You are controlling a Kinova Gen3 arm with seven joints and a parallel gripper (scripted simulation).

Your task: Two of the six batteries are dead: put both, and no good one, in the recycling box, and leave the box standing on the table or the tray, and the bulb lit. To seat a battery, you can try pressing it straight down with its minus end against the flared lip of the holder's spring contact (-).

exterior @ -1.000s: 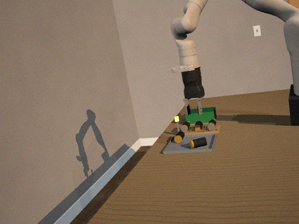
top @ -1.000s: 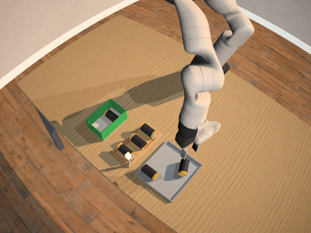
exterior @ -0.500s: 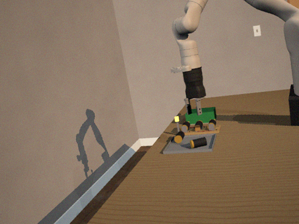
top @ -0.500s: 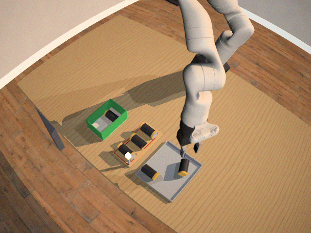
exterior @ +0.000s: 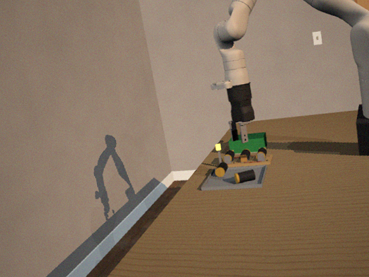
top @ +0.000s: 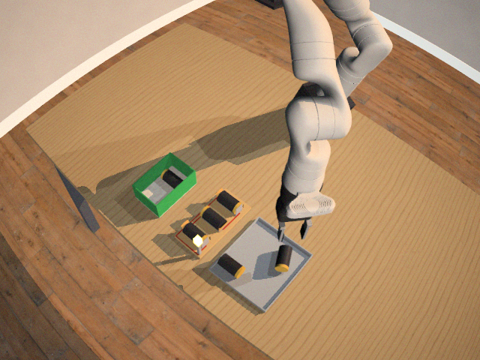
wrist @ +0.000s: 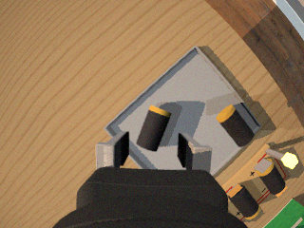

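The grey tray lies 150 mm below my hand, 40 mm ahead of it and 30 mm to the right of it. Also, from my hand: green recycling box (360 mm to the right, 140 mm below, 90 mm ahead).
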